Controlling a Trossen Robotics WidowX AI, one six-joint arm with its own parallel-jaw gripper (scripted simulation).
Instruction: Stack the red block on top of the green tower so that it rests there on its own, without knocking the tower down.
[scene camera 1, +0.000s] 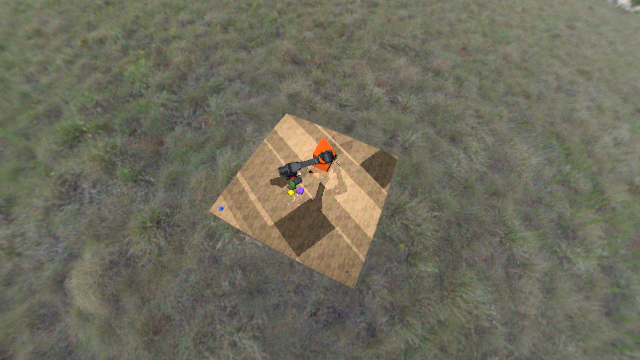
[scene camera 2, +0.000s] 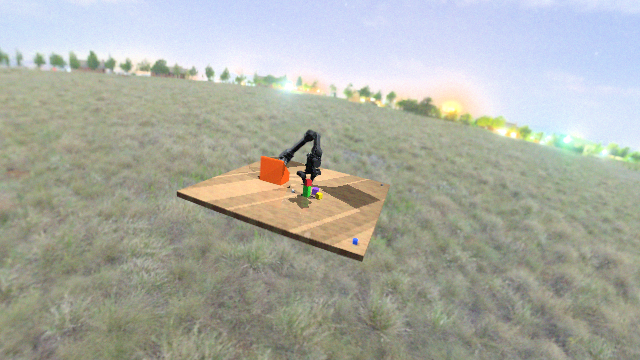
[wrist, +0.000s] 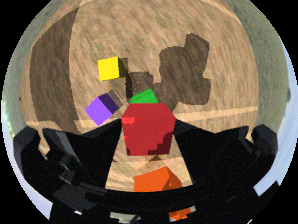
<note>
My gripper (wrist: 146, 122) is open and holds nothing. Further things: a red block (wrist: 148, 128).
</note>
